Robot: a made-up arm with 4 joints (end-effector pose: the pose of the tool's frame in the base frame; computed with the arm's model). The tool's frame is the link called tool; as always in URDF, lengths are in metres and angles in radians. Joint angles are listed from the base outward.
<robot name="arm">
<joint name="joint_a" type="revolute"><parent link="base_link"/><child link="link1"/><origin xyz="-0.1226 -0.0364 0.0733"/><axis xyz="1 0 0"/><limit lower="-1.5" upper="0.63"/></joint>
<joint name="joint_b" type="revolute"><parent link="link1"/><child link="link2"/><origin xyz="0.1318 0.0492 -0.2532"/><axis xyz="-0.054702 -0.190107 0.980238"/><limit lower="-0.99" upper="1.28"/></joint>
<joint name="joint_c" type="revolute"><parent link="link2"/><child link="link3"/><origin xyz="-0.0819 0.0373 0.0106"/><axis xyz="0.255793 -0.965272 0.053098"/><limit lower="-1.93" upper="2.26"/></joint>
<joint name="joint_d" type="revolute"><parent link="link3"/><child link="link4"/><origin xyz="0.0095 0.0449 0.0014"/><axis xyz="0 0 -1"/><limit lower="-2.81" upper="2.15"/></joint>
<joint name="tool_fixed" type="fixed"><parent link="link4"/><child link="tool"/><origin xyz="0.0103 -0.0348 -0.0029"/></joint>
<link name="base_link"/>
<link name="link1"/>
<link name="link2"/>
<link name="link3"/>
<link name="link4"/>
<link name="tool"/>
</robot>
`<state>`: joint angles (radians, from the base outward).
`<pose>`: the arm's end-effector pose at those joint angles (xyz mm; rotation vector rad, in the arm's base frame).
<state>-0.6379 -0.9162 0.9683 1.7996</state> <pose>9.0 -35.8 -227.7 0.4673 -1.4750 -2.0253</pose>
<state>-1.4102 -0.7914 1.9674 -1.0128</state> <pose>-20.0 -189.8 -112.4 -2.1200 -1.1914 1.4129</pose>
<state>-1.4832 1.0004 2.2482 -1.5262</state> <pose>-126.5 -265.5 73.7 0.1210 1.2340 -2.8229</pose>
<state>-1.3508 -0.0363 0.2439 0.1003</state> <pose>-54.9 -248.4 -74.7 -1.2712 -0.2715 0.0490</pose>
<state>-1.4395 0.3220 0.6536 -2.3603</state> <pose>-90.5 -240.4 -91.1 0.9823 -1.3325 -2.6226</pose>
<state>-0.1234 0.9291 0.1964 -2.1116</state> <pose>-108.9 8.4 -188.0 -0.3712 -0.1565 3.0395</pose>
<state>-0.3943 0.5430 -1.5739 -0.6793</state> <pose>-84.6 -107.6 -219.6 -0.6329 1.6737 0.5260</pose>
